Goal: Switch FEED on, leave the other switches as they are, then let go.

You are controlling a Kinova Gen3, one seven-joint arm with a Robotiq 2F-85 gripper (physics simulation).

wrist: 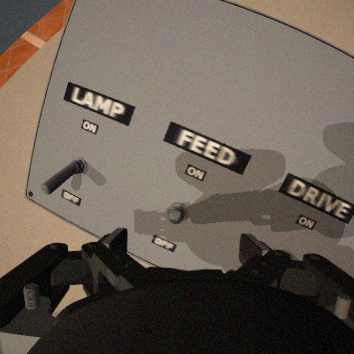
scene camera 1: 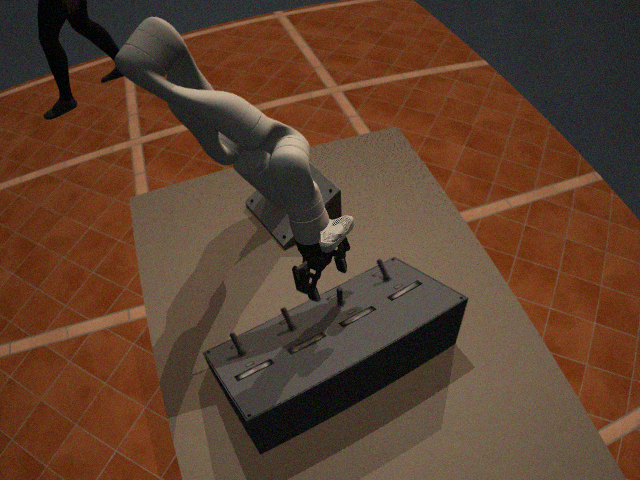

my gripper: wrist; scene camera 1
same spot on my gripper: (scene camera 1: 313, 294) = (wrist: 270, 249)
